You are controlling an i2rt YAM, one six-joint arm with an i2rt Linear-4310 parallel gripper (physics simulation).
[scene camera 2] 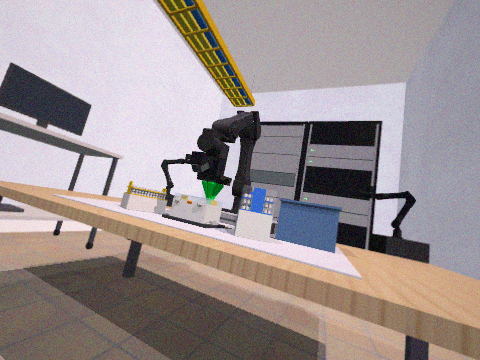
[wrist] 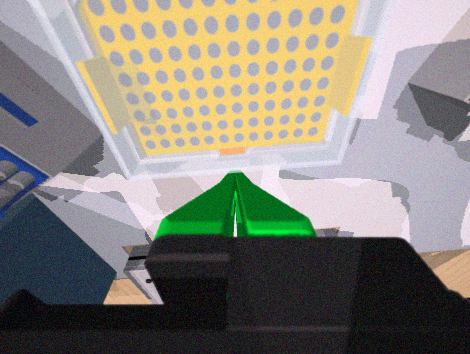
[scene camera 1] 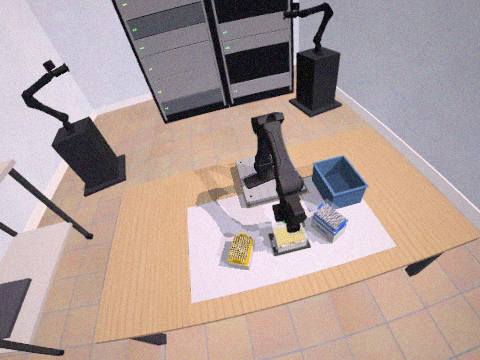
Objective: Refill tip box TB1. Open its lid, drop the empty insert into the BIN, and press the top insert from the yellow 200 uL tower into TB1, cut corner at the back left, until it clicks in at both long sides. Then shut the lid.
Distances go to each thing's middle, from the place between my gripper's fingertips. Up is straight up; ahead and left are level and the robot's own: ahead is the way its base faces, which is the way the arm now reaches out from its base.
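My gripper: 16 cm to the right of the 200 uL tower point(scene camera 2: 256, 207), 9 cm short of it. Blue bin point(scene camera 2: 312, 225), from my hand: 33 cm to the left, 7 cm behind.
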